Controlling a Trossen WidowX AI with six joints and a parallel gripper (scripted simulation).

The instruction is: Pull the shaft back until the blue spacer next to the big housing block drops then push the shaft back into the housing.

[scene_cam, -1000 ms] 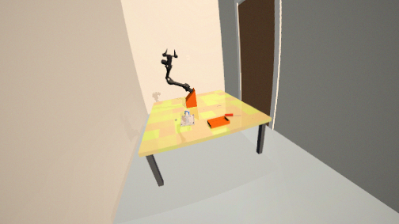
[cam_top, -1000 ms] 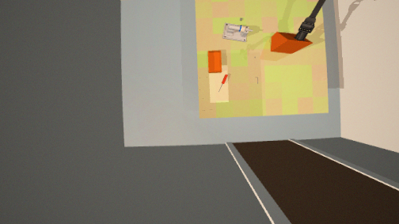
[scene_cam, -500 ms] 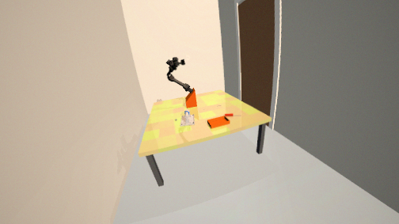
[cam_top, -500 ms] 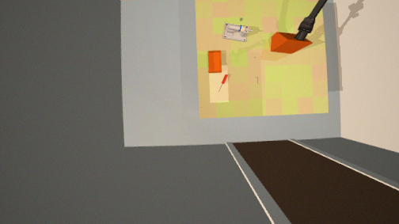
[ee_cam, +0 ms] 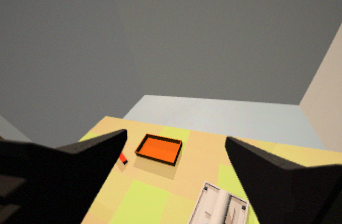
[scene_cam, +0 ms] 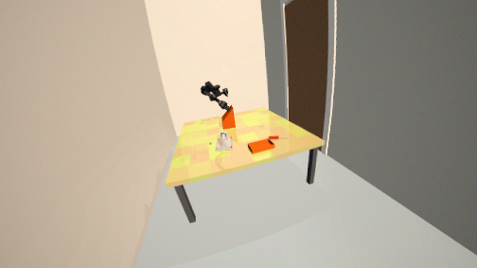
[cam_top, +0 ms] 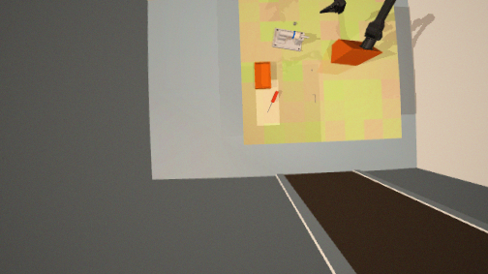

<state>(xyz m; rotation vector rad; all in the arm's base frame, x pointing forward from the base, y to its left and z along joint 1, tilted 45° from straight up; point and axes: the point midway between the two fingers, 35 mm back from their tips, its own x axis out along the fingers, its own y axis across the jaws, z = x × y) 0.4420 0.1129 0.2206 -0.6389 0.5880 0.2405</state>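
The blue spacer lies 60 mm to the right of my gripper tip and 350 mm below it. Round my gripper tip: grey piece (30 mm behind, 200 mm to the right, 420 mm below); then orange tray (200 mm ahead, 250 mm to the left, 420 mm below); then fixture (30 mm ahead, 60 mm to the right, 380 mm below).
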